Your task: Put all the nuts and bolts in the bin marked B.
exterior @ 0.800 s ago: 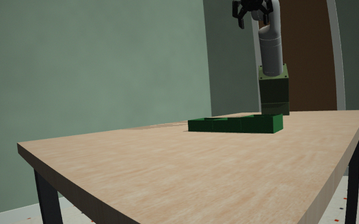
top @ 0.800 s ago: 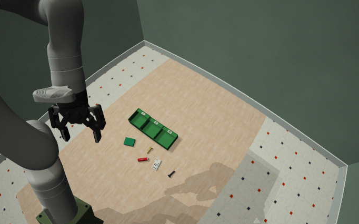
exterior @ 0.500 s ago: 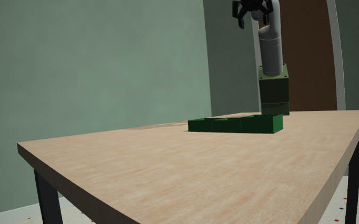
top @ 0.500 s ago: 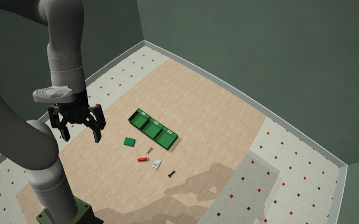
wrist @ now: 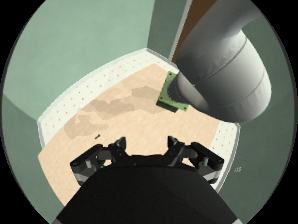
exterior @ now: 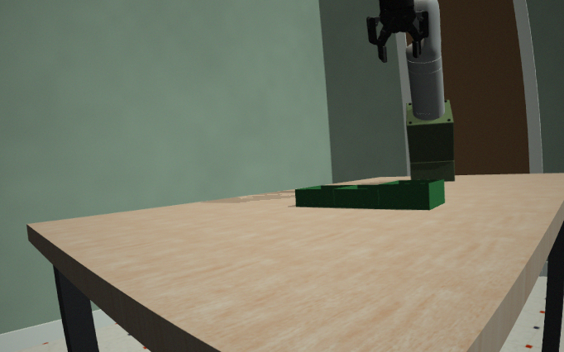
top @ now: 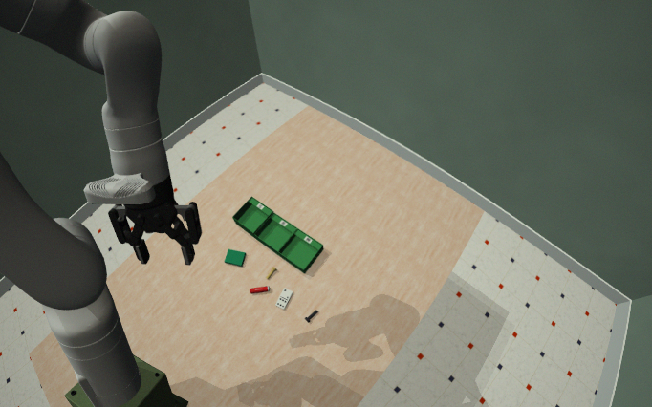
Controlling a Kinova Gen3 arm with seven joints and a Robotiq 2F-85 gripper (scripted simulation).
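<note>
Now: the green bin 290 mm below my hand, 220 mm ahead of it and 50 mm to the left of it. Also, from my hand: brass bolt 310 mm below, 140 mm ahead, 30 mm to the right; flat green block 310 mm below, 90 mm ahead, 70 mm to the left; red cylinder 300 mm below, 80 mm ahead, 40 mm to the right.
</note>
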